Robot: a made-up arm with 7 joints. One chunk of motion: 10 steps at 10 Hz.
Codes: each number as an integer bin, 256 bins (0 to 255) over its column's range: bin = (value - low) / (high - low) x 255, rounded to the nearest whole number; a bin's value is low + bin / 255 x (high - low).
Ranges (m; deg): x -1..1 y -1..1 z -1..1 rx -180..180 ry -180..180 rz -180..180
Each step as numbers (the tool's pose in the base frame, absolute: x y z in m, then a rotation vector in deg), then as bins.
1 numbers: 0.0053 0.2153 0.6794 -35.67 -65.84 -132.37
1 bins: 128 155 214 102 81 34
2 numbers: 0.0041 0.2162 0.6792 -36.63 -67.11 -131.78
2 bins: 128 155 214 102 80 34
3 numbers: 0.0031 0.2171 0.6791 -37.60 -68.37 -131.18
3 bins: 128 155 214 101 79 35
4 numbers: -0.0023 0.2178 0.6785 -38.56 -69.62 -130.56
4 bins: 127 155 214 100 78 35
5 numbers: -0.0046 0.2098 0.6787 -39.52 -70.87 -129.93
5 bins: 127 154 214 100 77 35
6 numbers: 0.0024 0.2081 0.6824 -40.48 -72.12 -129.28
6 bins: 128 154 215 99 76 36
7 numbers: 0.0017 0.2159 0.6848 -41.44 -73.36 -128.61
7 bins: 128 155 215 98 76 36
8 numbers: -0.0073 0.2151 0.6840 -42.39 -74.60 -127.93
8 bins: 127 155 215 97 75 37
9 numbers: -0.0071 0.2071 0.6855 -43.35 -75.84 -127.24
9 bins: 127 154 215 97 74 37
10 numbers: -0.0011 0.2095 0.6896 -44.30 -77.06 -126.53
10 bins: 127 154 215 96 73 38
